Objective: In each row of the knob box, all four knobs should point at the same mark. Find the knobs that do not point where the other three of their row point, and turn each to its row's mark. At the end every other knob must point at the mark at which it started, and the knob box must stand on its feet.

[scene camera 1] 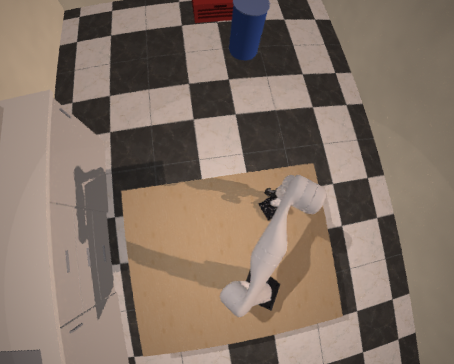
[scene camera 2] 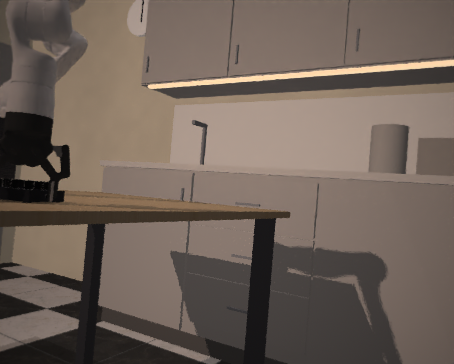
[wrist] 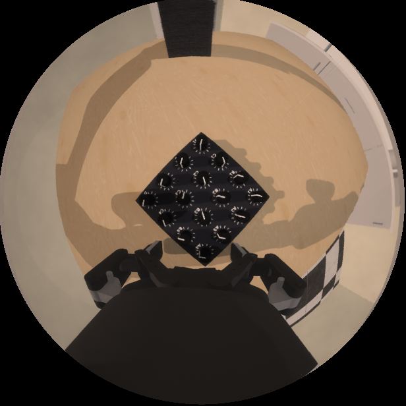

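Seen in the pictures: gripper, between the fingertips: (scene camera 2: pixel 20 199); arm's base, origin of its link: (scene camera 1: pixel 261 291) (scene camera 2: pixel 0 118).
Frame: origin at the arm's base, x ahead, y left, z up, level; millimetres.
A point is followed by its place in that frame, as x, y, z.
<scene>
The black knob box (scene camera 1: pixel 267 209) @(359, -167, -172) (scene camera 2: pixel 26 192) @(425, -235, -176) (wrist: pixel 194 207) stands flat on the table and shows as a diamond in the wrist view. In its upper-left line of four, the white pointers are all steep. In the line beside it, one knob (wrist: pixel 184 198) has a steep pointer; two others (wrist: pixel 220 160) (wrist: pixel 166 218) lean to the lower right. In the third line, one knob (wrist: pixel 203 216) has a steep pointer, its neighbours flatter ones. The lower-right line's pointers look mostly flat. Exact marks are too small to read. My gripper (wrist: pixel 196 250) is open and empty, above the box's near corner.
The wooden table (scene camera 1: pixel 200 225) @(366, 201, -194) (scene camera 2: pixel 175 210) @(576, 7, -194) (wrist: pixel 115 120) carries the box and the arm's black base (scene camera 1: pixel 274 292) @(-10, -50, 29) (wrist: pixel 187 30). Arm shadows cross the table. A blue cylinder (scene camera 1: pixel 246 32) and a red box (scene camera 1: pixel 212 11) stand on the floor beyond it. Grey cabinets (scene camera 2: pixel 250 240) stand beyond the table.
</scene>
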